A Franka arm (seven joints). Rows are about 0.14 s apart.
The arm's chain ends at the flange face. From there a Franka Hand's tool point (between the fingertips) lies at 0.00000 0.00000 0.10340 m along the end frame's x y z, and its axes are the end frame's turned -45 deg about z.
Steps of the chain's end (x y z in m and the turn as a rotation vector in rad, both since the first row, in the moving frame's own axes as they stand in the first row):
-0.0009, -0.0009, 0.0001, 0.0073, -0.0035, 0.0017
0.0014, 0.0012, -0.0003, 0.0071, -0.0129, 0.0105
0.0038, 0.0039, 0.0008, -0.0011, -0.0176, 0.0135
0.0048, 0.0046, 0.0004, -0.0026, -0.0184, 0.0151
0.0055, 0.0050, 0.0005, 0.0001, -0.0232, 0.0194
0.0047, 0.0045, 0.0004, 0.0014, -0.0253, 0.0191
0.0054, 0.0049, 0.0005, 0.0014, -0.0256, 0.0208
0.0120, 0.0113, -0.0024, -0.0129, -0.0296, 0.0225
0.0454, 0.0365, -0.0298, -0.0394, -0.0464, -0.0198
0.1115, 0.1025, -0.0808, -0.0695, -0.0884, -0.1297
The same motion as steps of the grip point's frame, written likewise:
0.0003, -0.0021, 0.0001, 0.0076, 0.0027, 0.0017
-0.0003, 0.0004, -0.0003, 0.0141, -0.0041, 0.0105
-0.0014, 0.0042, 0.0008, 0.0117, -0.0132, 0.0135
-0.0014, 0.0055, 0.0004, 0.0112, -0.0148, 0.0151
-0.0013, 0.0057, 0.0005, 0.0165, -0.0163, 0.0194
-0.0016, 0.0045, 0.0004, 0.0189, -0.0169, 0.0191
-0.0014, 0.0053, 0.0005, 0.0191, -0.0171, 0.0208
-0.0026, 0.0152, -0.0025, 0.0118, -0.0301, 0.0225
0.0000, 0.0575, -0.0300, 0.0049, -0.0607, -0.0198
-0.0052, 0.1507, -0.0815, 0.0134, -0.1117, -0.1297

